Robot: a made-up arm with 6 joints.
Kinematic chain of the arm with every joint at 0, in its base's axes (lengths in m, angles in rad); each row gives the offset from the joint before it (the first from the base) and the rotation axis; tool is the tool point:
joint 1: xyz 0 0 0.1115 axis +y
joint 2: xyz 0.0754 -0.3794 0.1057 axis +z
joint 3: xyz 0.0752 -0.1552 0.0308 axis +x
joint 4: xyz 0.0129 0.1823 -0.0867 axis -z
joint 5: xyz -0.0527 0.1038 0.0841 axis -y
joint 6: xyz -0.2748 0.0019 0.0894 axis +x
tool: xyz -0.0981 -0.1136 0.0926
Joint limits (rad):
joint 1: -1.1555..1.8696
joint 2: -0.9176..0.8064
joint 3: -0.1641..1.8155
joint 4: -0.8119..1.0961
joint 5: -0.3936..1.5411
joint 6: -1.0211..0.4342
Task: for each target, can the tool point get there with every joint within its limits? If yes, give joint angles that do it. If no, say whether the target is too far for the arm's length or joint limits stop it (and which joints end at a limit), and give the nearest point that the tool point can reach.
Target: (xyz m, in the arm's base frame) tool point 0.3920 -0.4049 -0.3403
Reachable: no: joint limits stop it (at a limit: joint 1, joint 2, joint 4, joint 5, joint 6) | nearest point 0.4817 -0.2711 -0.3727 | short by 0.164 m
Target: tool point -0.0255 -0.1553 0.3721
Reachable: yes | joints 0.8307 -0.7349 0.0078 -0.0475 0.3133 0.3031
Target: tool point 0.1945 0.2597 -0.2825
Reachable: no: joint limits stop it (at a limit: joint 1, joint 4, joint 6) | nearest point 0.1801 0.0980 -0.2135 | short by 0.176 m
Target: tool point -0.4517 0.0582 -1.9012
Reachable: no: too far | nearest point -0.0044 -0.0993 -0.3933 | short by 1.581 m
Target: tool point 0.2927 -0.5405 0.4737
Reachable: yes | joints 1.1815 0.3579 0.1742 -0.2894 -0.0428 -0.8120
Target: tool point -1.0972 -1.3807 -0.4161
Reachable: no: too far | nearest point -0.6498 -0.8240 -0.0053 | short by 0.824 m
